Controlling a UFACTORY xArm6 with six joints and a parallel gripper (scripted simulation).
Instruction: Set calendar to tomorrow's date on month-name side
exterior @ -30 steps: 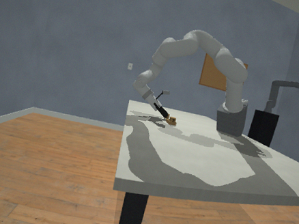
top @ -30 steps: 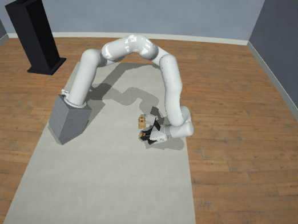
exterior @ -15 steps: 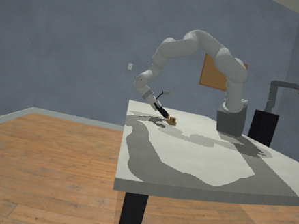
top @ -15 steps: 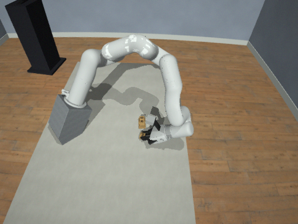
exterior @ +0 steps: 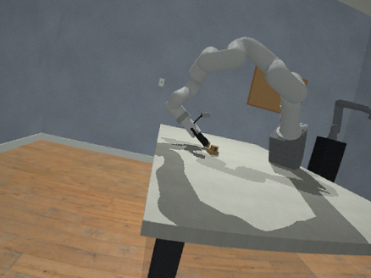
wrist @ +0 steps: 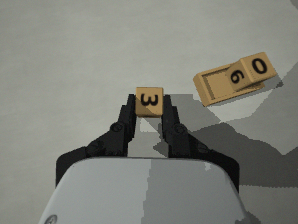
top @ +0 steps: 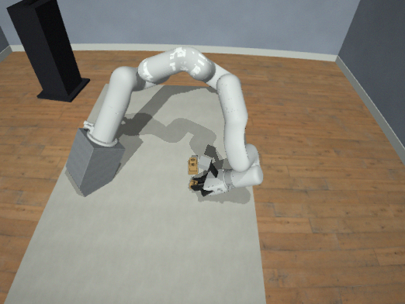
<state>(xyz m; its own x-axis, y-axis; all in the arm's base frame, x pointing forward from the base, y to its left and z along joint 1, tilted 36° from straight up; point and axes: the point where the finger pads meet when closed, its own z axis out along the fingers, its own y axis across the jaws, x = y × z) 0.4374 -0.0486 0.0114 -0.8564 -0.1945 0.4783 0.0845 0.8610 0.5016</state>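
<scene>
Now: the wooden digit cube 20 mm behind my hand and 10 mm below it. Round my hand: wooden calendar tray 110 mm to the left, 40 mm behind, 20 mm below.
</scene>
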